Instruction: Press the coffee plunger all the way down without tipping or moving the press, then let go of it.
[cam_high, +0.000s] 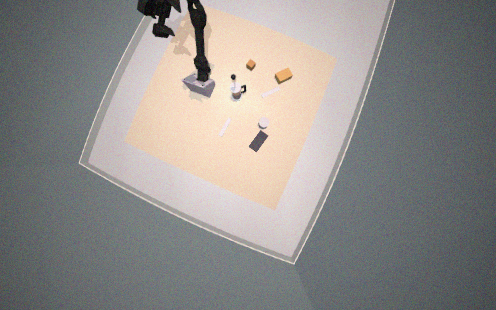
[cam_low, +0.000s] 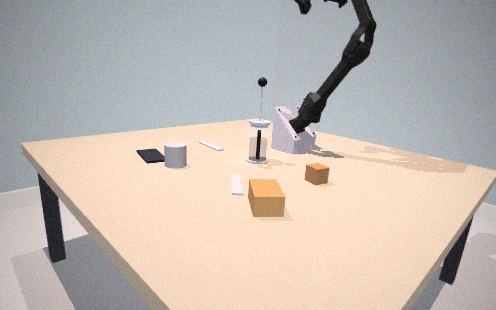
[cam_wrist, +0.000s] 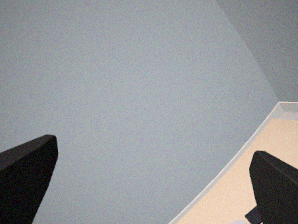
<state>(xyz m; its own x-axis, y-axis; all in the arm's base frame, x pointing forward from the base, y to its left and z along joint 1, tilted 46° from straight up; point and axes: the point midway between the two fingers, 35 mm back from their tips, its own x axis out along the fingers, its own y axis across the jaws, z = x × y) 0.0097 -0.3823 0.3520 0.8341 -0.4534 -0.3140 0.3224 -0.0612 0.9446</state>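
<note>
The glass coffee press lies 48 cm below my gripper tip, 19 cm ahead of it and 4 cm to the left of it. Round my gripper tip: grey cylinder 59 cm below, 42 cm ahead, 12 cm to the right; dark flat slab 62 cm below, 43 cm ahead, 25 cm to the right; orange cube 60 cm below, 28 cm to the left, 20 cm ahead.
</note>
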